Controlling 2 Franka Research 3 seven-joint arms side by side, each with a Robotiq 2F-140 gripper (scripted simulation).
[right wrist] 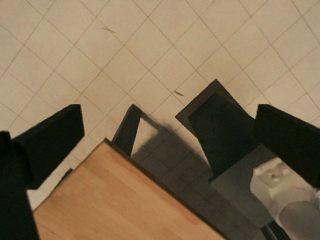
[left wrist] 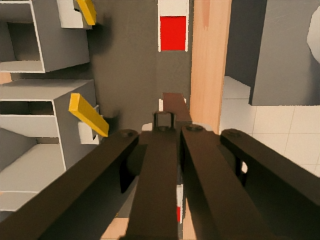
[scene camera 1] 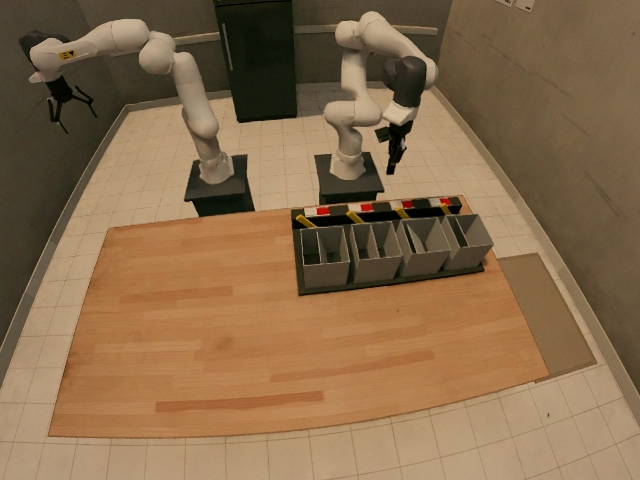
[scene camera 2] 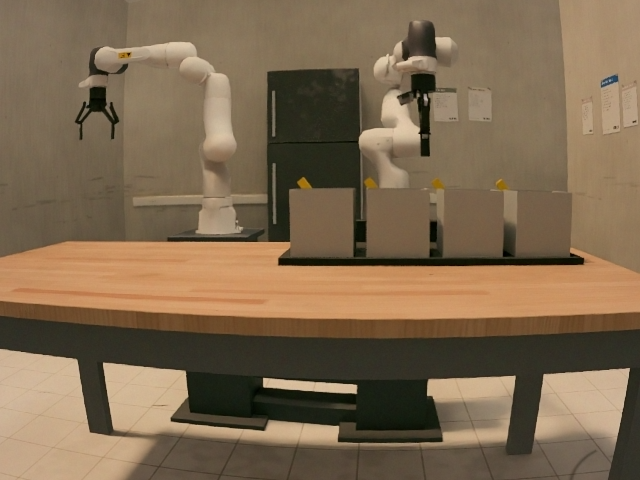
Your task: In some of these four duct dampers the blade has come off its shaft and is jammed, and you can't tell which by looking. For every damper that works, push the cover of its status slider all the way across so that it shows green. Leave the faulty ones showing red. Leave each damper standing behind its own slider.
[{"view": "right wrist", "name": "right gripper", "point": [169, 119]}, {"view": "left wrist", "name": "left gripper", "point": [171, 108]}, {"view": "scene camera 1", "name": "left gripper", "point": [389, 173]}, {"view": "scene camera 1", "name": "right gripper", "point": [81, 124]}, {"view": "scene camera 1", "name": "damper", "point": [314, 240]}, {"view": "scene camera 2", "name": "left gripper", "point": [425, 156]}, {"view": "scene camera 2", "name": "right gripper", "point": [96, 139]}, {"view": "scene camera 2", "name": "damper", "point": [322, 222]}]
